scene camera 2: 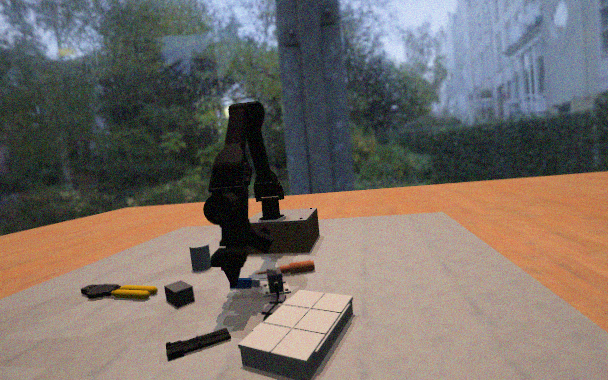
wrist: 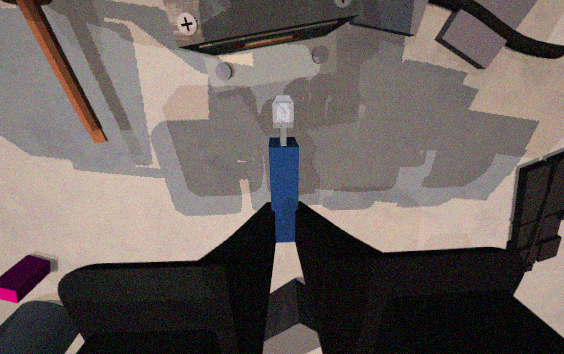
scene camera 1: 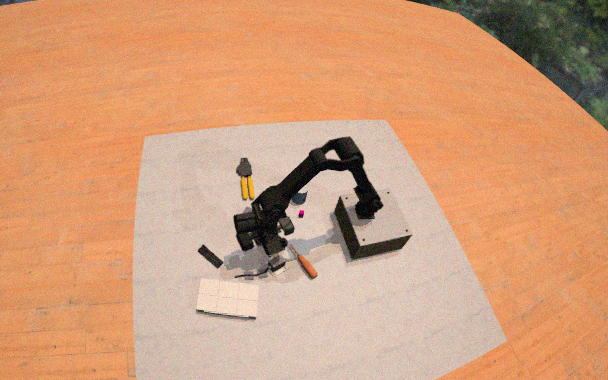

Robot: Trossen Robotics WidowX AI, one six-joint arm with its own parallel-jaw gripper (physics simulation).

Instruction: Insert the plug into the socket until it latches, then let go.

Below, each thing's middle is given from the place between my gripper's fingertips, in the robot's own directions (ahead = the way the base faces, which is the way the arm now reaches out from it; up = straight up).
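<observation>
Orange-handled screwdriver (wrist: 39, 24): 14 cm behind my hand, 6 cm to the left, 1 cm below. Socket (wrist: 239, 51): from my hand, 8 cm to the left, 4 cm behind. Dark cube (wrist: 289, 316): 5 cm ahead of my hand, 11 cm to the right, 1 cm below. Blue plug (wrist: 283, 151): 1 cm behind my hand, 2 cm to the left.
</observation>
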